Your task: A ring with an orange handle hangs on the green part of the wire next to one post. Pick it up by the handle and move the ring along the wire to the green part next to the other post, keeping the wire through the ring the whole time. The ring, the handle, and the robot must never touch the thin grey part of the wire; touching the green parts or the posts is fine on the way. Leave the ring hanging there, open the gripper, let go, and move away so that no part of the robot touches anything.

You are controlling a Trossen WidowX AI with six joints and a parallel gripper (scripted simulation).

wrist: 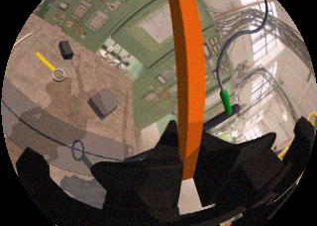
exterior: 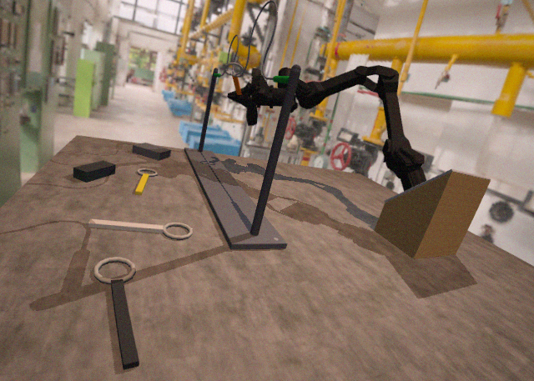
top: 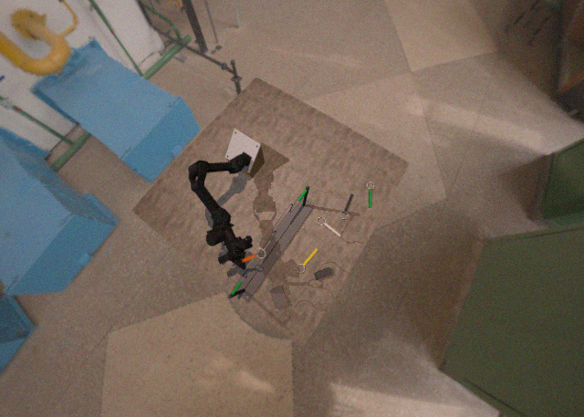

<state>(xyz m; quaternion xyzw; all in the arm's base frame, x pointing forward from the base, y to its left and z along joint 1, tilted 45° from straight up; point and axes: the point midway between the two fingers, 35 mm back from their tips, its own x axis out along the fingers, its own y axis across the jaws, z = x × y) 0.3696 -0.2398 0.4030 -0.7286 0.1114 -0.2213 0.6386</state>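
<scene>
Now: gripper tip 70 mm to the right of the orange-handled ring, 50 mm below it and 10 mm short of it. The rest, counted from my gripper tip: yellow-handled ring: 230 mm below, 220 mm ahead, 200 mm to the left; dark-handled ring: 610 mm to the left, 240 mm ahead, 230 mm below; cream-handled ring: 450 mm to the left, 230 mm below, 200 mm ahead.
</scene>
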